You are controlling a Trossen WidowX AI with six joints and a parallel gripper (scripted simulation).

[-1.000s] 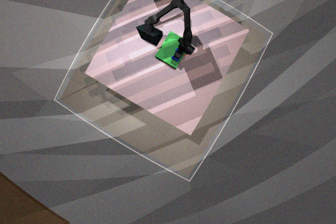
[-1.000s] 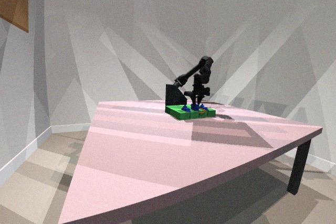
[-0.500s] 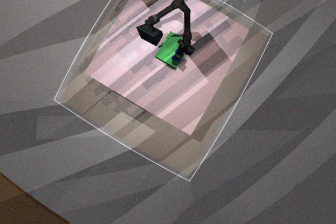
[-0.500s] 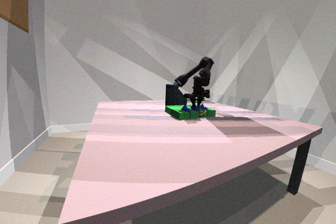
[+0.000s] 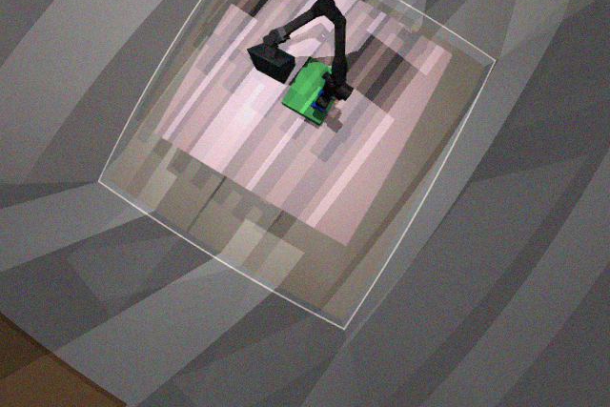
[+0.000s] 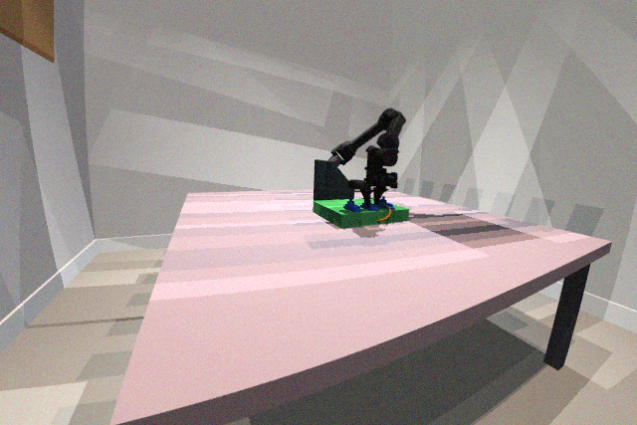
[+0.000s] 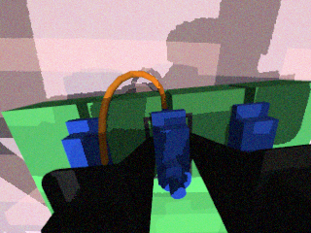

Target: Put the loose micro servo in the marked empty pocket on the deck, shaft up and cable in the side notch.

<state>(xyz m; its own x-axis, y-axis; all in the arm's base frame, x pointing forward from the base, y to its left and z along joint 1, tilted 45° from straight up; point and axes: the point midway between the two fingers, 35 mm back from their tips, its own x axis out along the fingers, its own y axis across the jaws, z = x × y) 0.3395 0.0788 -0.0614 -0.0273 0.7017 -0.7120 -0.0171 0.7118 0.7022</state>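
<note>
Now: the green deck 120 mm behind my gripper tip and 30 mm below it.
</note>
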